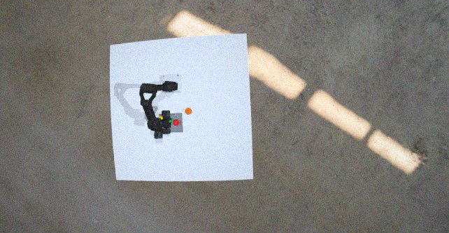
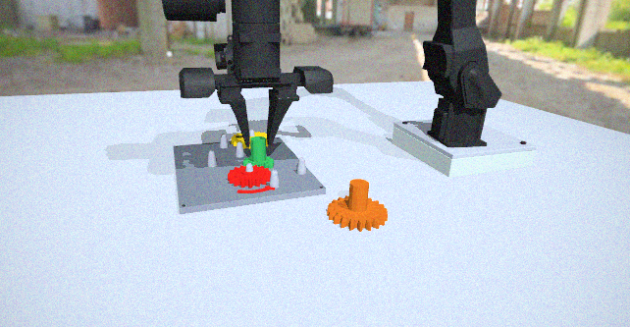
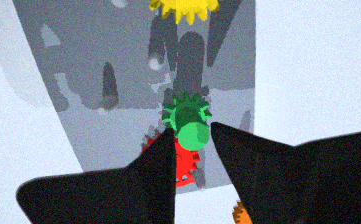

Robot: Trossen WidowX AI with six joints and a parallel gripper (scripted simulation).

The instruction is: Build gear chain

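Now: the small green gear 1 cm below my gripper tip. Also, from my gripper tip: red arrow (7 cm to the left, 3 cm below, 1 cm ahead); yellow gear (10 cm to the right, 2 cm below); red gear (4 cm to the left, 2 cm below, 2 cm ahead).
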